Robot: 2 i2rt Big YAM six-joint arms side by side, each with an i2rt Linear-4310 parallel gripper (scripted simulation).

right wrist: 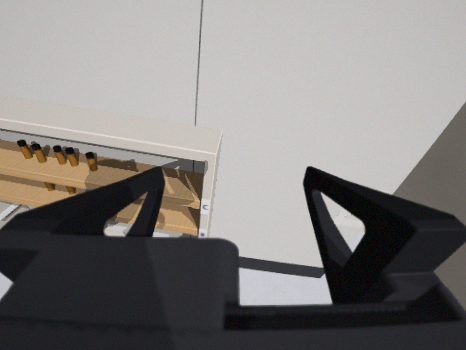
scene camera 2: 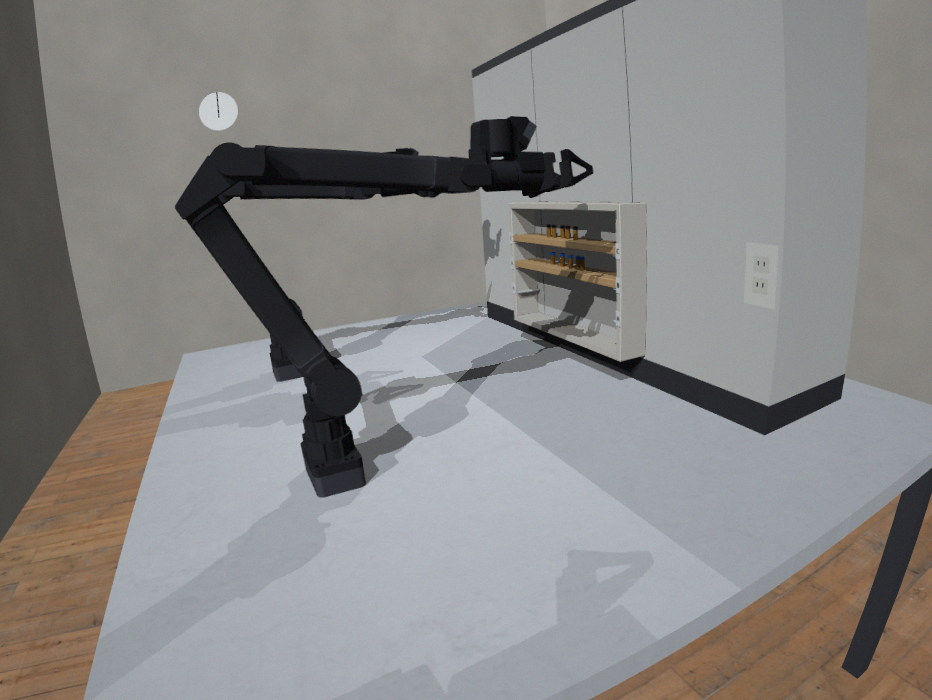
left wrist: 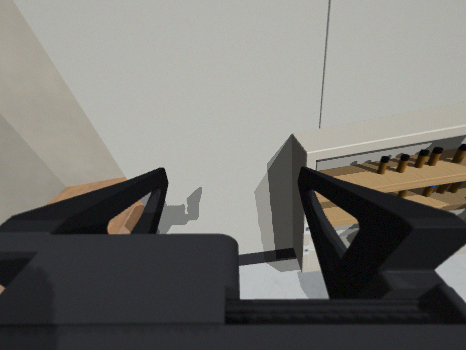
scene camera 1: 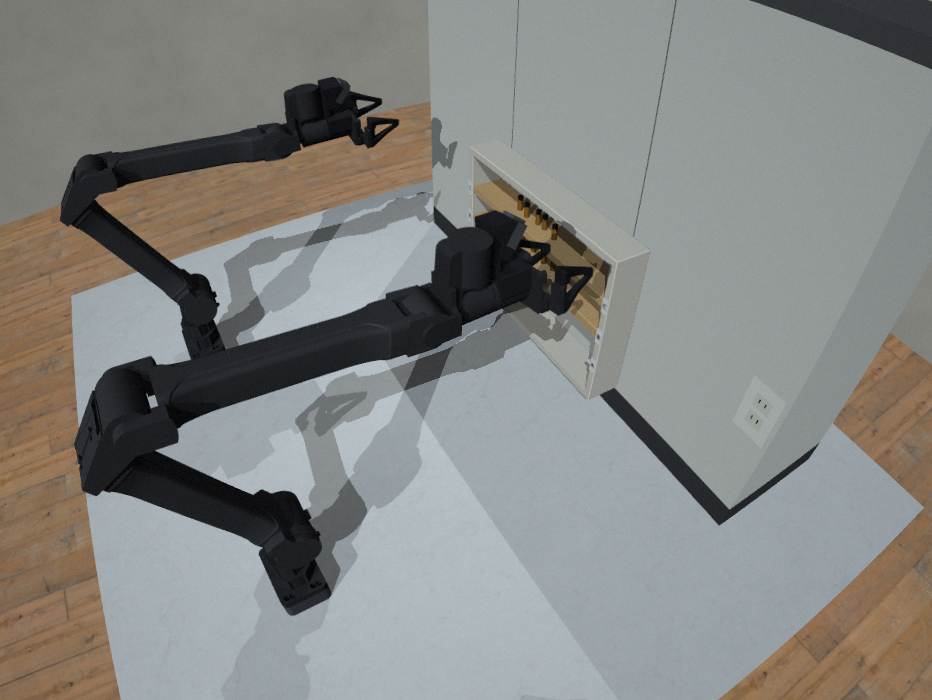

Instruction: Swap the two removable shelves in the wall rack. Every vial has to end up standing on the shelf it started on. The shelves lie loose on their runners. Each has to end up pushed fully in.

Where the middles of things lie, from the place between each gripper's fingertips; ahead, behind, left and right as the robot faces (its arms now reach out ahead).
Now: right hand (scene camera 1: 570, 259) 270 mm to the right of the wall rack (scene camera 1: 627, 257), 240 mm above it and 180 mm short of it.
I see my left gripper (scene camera 1: 390, 111) 180 mm short of the wall rack, 350 mm to the left of it and 250 mm above it.
